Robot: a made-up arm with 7 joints.
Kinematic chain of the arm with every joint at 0, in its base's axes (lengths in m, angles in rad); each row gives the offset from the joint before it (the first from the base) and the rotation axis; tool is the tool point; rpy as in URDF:
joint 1: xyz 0 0 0.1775 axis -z
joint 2: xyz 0 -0.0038 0.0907 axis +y
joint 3: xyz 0 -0.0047 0.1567 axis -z
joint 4: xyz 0 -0.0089 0.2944 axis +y
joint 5: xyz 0 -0.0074 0.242 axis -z
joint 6: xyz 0 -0.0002 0.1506 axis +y
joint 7: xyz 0 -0.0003 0.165 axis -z
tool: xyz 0 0 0 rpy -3.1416 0 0
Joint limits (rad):
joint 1: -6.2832..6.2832
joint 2: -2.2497..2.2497
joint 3: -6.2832..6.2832
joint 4: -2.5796..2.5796
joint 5: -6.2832..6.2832
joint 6: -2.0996..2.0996
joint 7: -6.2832..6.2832
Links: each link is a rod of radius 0.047 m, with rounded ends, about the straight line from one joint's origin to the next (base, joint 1, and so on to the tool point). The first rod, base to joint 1, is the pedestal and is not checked.
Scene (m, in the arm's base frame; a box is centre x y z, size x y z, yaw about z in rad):
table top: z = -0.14
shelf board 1: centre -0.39 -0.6 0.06 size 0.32 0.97 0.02 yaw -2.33
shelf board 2: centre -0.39 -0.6 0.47 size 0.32 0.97 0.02 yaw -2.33
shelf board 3: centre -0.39 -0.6 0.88 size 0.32 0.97 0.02 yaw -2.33
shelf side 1: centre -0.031 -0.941 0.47 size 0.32 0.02 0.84 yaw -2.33
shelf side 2: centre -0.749 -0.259 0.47 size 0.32 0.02 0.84 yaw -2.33
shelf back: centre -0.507 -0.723 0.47 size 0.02 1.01 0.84 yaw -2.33
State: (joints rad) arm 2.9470 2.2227 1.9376 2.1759 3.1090 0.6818 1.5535
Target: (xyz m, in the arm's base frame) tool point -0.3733 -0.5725 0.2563
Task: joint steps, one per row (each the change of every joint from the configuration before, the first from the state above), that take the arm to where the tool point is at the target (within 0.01 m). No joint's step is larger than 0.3 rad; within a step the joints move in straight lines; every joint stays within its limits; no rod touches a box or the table.
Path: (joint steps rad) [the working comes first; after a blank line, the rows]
Joints at the target: 1.6353 2.2497 2.3399 1.8344 3.0148 1.1057 1.5535
Straight joint move there: touches shelf side 2.

1: -0.2560 0.0039 0.0117 0.0515 0.0133 0.1241 0.0000
2: -0.2559 0.0038 0.0116 0.0514 0.0134 0.1241 0.0000
3: -0.2560 0.0039 0.0117 0.0515 0.0133 0.1241 0.0000
4: -0.2559 0.0038 0.0116 0.0515 0.0133 0.1241 0.0000
5: -0.2560 0.0039 0.0117 0.0514 0.0134 0.1241 0.0000
6: -0.2559 0.0038 0.0116 0.0515 0.0133 0.1241 0.0000
7: -0.2560 0.0039 0.0117 0.0514 0.0133 0.1241 0.0000
8: 0.1600 0.0000 0.1069 -0.2339 -0.0625 -0.1483 0.0000
9: 0.1600 0.0000 0.1069 -0.2339 -0.0625 -0.1483 0.0000
10: 0.1600 0.0000 0.1069 -0.2339 -0.0625 -0.1482 0.0000

